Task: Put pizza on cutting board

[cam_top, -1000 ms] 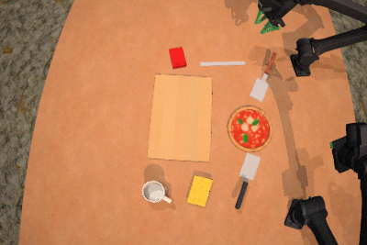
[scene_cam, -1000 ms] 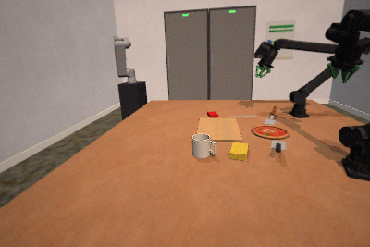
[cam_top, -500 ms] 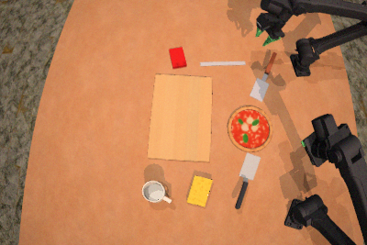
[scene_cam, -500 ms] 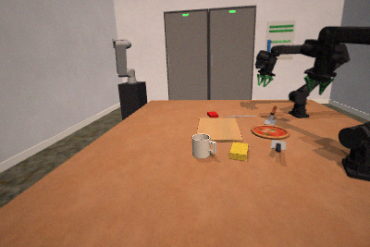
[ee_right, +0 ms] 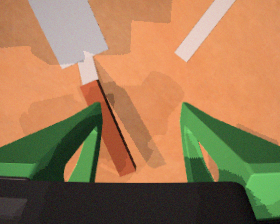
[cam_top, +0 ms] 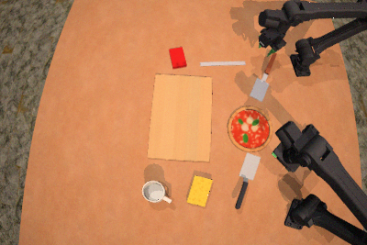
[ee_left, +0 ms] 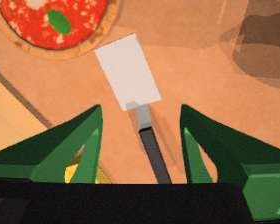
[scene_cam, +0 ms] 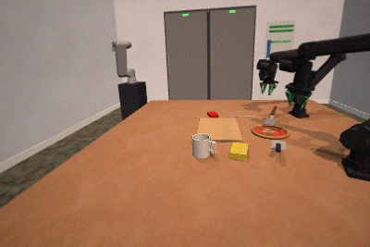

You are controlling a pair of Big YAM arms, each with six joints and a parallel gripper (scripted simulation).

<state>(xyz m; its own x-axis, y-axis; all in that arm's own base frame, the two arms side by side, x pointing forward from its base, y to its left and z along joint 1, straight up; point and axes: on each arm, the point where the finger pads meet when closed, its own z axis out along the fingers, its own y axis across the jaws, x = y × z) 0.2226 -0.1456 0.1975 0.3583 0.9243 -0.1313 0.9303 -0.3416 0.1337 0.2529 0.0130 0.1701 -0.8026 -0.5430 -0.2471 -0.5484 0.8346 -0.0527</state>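
My right gripper is now 4 cm past the brown-handled turner, 3 cm to the right of it and 15 cm above it. The rest, counted from my right hand: wooden cutting board: 30 cm ahead, 27 cm to the left, 16 cm below; then pizza: 1 cm ahead, 28 cm to the left, 16 cm below; then thin grey strip: 15 cm ahead, 1 cm to the right, 17 cm below.
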